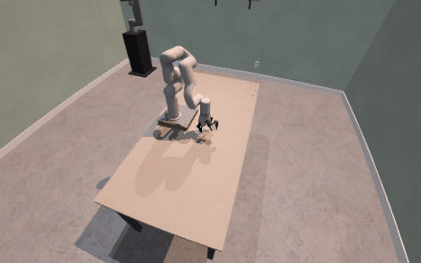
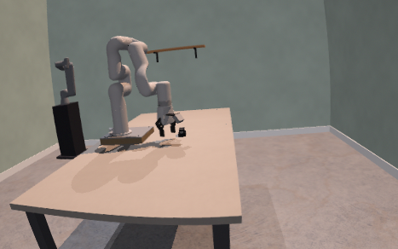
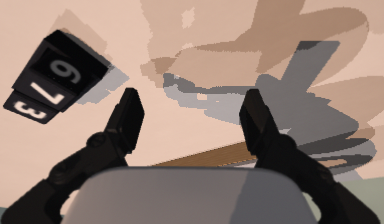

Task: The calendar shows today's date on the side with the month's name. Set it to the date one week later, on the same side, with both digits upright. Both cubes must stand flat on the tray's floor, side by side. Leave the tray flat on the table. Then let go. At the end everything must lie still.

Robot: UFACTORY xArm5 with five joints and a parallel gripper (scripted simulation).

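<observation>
Right now the black cube is 60 mm ahead of my hand, 90 mm to the left of it and 20 mm below it. The rest, counted from my hand: black calendar tray (60 mm ahead, 100 mm to the left, 30 mm below).
</observation>
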